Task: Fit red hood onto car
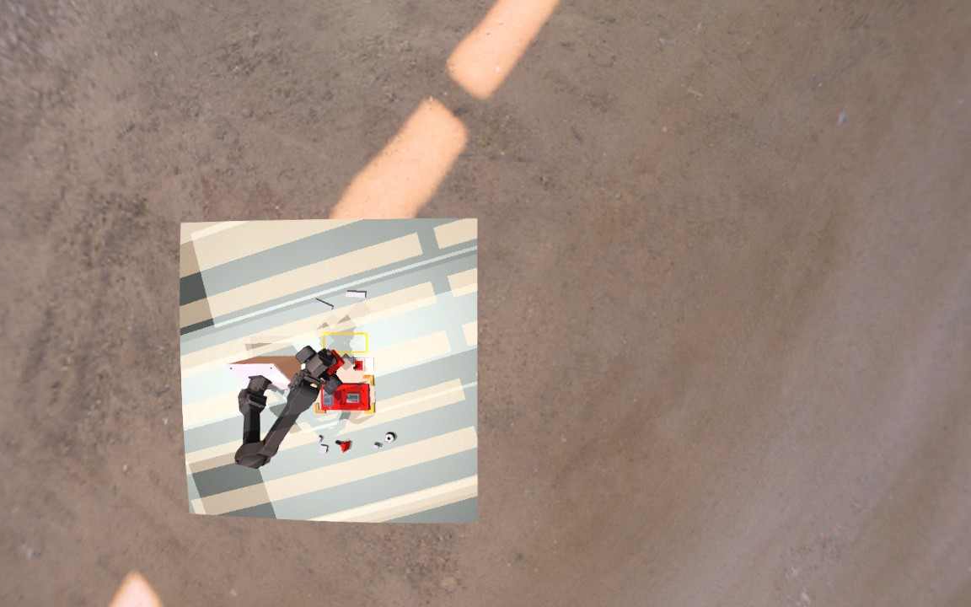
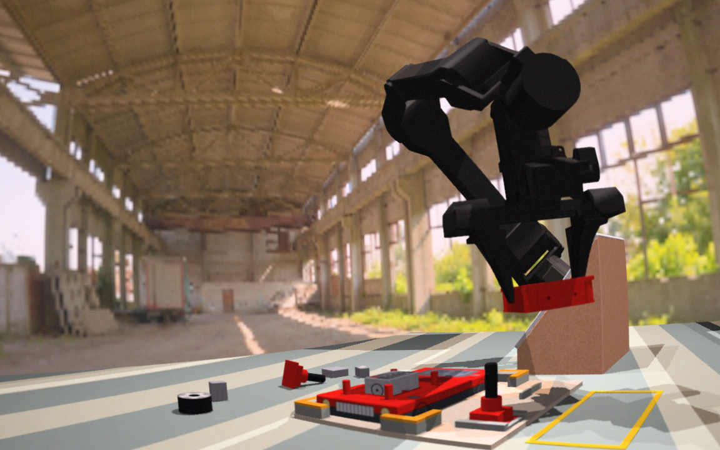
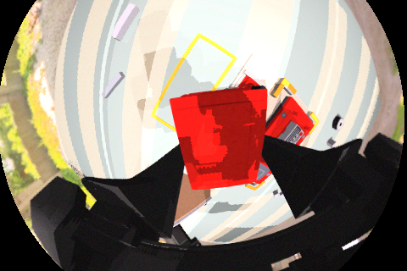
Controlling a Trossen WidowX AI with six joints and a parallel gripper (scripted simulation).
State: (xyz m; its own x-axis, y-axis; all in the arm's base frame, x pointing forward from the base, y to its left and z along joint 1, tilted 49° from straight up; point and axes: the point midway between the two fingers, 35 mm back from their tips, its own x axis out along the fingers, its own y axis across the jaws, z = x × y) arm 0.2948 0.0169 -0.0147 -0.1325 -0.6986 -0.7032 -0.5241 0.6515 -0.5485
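Now: the grey engine block 40 mm ahead of my gripper tip, 160 mm to the right of it and 90 mm below it. From my gripper tip the other things lie so: red hood: 10 mm above; then black wheel: 150 mm ahead, 350 mm to the right, 110 mm below.
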